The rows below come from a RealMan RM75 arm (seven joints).
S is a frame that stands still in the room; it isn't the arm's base.
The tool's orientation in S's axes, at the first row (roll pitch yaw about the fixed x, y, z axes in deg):
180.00, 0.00, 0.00
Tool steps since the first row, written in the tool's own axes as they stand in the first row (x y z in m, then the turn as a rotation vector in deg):
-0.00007, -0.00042, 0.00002, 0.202, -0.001, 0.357
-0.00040, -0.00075, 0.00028, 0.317, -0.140, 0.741
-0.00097, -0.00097, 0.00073, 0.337, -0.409, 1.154
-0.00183, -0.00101, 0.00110, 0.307, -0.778, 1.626
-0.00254, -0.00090, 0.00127, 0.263, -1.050, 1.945
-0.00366, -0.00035, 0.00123, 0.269, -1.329, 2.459
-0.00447, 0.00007, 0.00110, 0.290, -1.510, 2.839
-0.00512, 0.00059, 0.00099, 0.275, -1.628, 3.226
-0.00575, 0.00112, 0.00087, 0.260, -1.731, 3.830
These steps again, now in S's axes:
-0.00007, 0.00042, -0.00002, 0.202, 0.001, -0.357
-0.00040, 0.00075, -0.00028, 0.317, 0.140, -0.741
-0.00097, 0.00097, -0.00073, 0.337, 0.409, -1.154
-0.00183, 0.00101, -0.00110, 0.307, 0.778, -1.626
-0.00254, 0.00090, -0.00127, 0.263, 1.050, -1.945
-0.00366, 0.00035, -0.00123, 0.269, 1.329, -2.459
-0.00447, -0.00007, -0.00110, 0.290, 1.510, -2.839
-0.00512, -0.00059, -0.00099, 0.275, 1.628, -3.226
-0.00575, -0.00112, -0.00087, 0.260, 1.731, -3.830

